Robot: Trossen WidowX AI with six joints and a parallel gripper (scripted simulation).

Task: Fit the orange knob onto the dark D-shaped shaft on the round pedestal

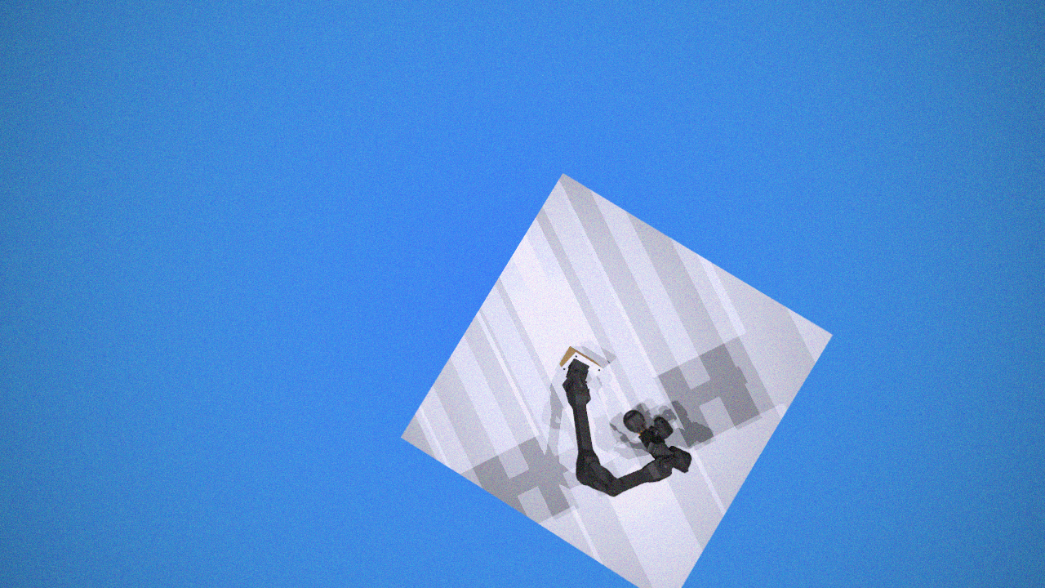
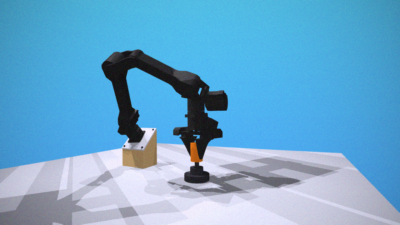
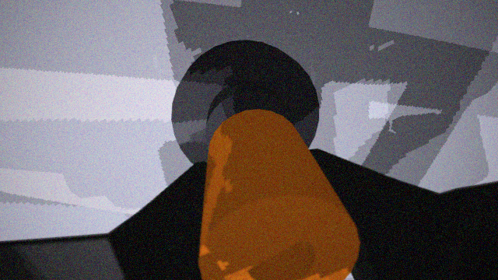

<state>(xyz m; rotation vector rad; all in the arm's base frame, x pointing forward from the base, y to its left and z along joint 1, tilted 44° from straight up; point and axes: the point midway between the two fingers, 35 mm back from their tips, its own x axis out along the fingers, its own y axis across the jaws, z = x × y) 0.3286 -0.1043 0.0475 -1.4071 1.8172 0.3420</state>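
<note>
Now: gripper tip 2 cm below the orange knob. Round my gripper tip: pedestal 4 cm below.
</note>
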